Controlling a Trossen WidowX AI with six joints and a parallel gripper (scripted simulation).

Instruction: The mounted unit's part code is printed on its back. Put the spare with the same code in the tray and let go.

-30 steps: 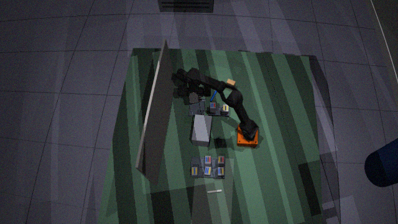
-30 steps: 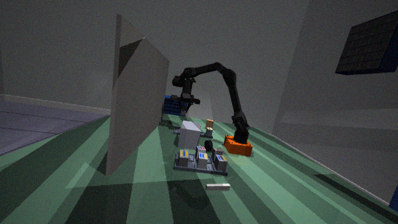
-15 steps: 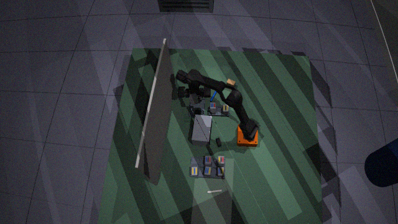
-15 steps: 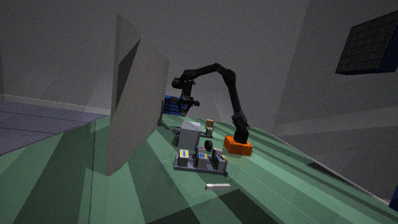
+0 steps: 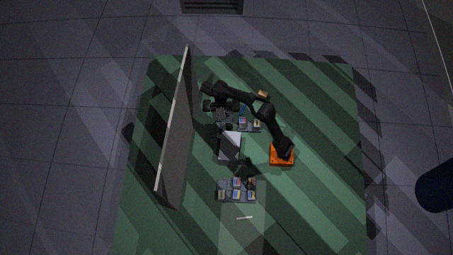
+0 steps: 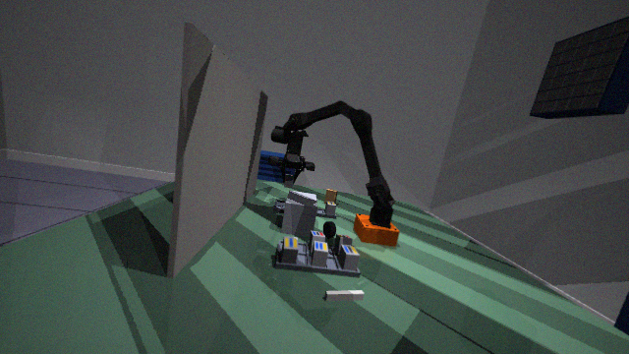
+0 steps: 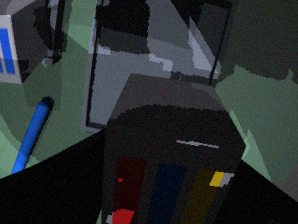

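The dark grey tray lies 1 cm behind my gripper tip and 10 cm below it. The rest, counted from my gripper tip: tall panel 14 cm ahead, 20 cm to the left, 12 cm above; grey mounted unit 9 cm behind, 17 cm to the left, 5 cm below; blue rod 10 cm behind, 13 cm to the right, 10 cm below.
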